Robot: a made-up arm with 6 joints.
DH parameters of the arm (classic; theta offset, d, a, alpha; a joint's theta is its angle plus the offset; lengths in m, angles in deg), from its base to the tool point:
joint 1: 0 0.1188 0 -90
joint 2: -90 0 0.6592 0
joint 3: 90 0.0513 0 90
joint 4: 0 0.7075 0 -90
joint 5: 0 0 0 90
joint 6: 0 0.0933 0 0
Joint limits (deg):
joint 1: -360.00..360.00
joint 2: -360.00..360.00
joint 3: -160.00..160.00
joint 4: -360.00..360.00
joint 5: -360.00..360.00
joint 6: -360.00..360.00
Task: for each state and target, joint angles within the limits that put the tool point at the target. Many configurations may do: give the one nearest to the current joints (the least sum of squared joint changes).
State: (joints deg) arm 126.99 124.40 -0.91 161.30 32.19 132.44
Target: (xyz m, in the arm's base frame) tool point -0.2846 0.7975 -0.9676
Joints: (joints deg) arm 105.00 122.92 39.21 162.09 36.79 132.44
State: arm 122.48 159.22 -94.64 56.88 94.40 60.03
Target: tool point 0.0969 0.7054 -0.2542
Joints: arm 71.95 174.18 -112.61 54.76 99.55 60.03
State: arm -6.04 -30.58 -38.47 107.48 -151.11 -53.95
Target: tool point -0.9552 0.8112 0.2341
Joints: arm -40.54 -71.42 -28.89 109.17 -140.88 -53.95
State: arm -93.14 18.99 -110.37 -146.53 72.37 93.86
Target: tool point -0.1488 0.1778 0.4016
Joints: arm -52.91 44.99 -144.29 -137.39 83.48 93.86
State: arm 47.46 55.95 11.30 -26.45 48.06 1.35
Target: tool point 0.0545 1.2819 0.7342
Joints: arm 86.52 56.59 9.88 -24.58 45.89 1.35
